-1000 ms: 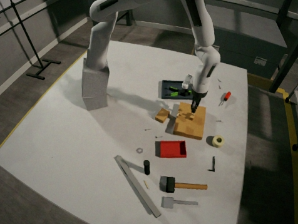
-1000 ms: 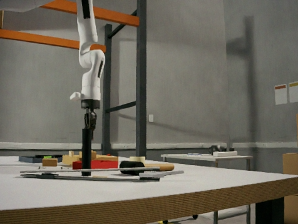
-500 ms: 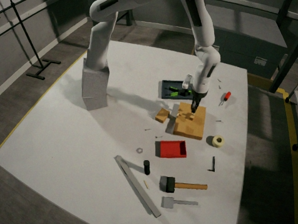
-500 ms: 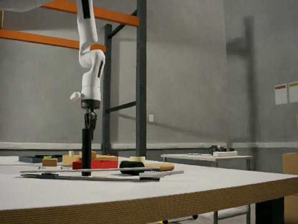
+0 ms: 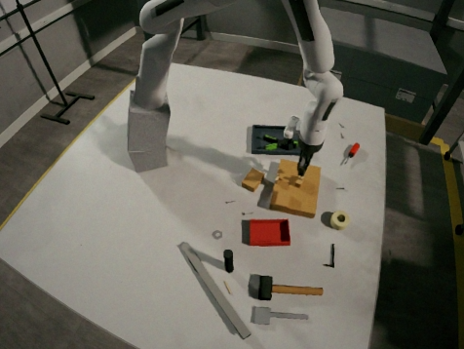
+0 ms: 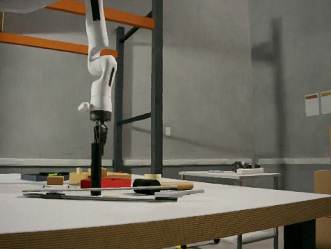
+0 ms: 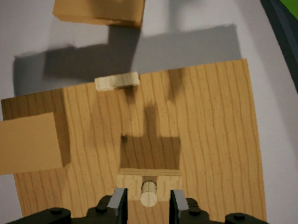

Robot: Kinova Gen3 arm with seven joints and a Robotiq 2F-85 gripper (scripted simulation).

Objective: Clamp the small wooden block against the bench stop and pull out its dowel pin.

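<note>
My hand is 50 mm above the dowel pin. Also, from my hand: pale wooden block 70 mm below; wooden bench board 10 mm behind, 10 mm to the right, 80 mm below; tan wooden block 160 mm behind, 10 mm to the right, 100 mm below.
</note>
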